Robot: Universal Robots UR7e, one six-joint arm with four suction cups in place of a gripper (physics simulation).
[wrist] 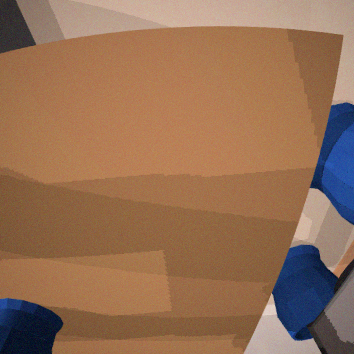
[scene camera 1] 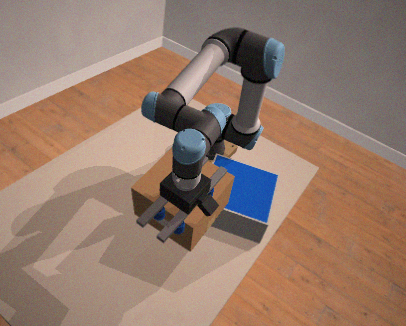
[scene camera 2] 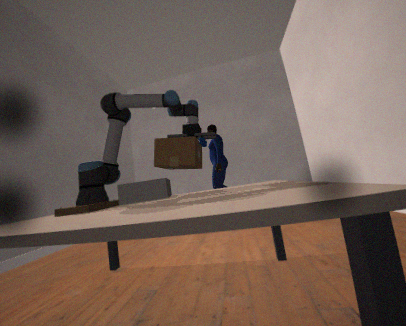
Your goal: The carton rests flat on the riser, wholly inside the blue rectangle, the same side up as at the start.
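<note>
The brown carton hangs level in the air under my suction gripper. The gripper is shut on the carton's top by suction. Two blue cups stick out past one carton edge in the wrist view; another cup is over its top. The grey riser stands on the table, lower than the carton's underside. The blue rectangle covers its top; the carton hides part of it in scene camera 1.
The pale table top lies under everything, with large arm and carton shadows. The arm's base stands beside the riser on a brown board. A person in blue stands beyond the table, behind the carton.
</note>
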